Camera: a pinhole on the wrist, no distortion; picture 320 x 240 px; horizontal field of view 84.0 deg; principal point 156.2 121.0 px. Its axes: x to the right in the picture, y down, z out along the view. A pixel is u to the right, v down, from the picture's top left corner.
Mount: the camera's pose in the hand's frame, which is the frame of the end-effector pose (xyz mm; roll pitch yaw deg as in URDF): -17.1 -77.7 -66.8 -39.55 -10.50 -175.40
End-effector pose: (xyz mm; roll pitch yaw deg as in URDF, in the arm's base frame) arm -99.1 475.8 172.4 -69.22 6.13 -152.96
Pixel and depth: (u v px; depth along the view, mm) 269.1 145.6 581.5
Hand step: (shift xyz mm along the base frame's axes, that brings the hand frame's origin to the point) 261.1 -65.3 661.5
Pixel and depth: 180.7 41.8 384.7
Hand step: 74.5 -245.8 294.2
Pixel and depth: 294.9 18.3 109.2
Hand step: 69.6 2.1 129.3
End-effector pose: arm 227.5 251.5 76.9 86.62 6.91 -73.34
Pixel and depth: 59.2 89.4 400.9
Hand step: -175.0 -310.1 -271.9
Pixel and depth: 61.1 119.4 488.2
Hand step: -184.6 -356.8 -379.7
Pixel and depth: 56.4 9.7 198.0
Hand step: -104.2 -161.5 -103.2
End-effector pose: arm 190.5 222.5 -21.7 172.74 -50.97 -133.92
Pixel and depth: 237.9 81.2 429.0
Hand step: 16.9 -326.8 -340.0
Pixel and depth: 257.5 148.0 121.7
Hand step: 123.0 -115.5 -79.2
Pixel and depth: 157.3 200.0 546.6
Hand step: 239.2 -585.0 -115.7
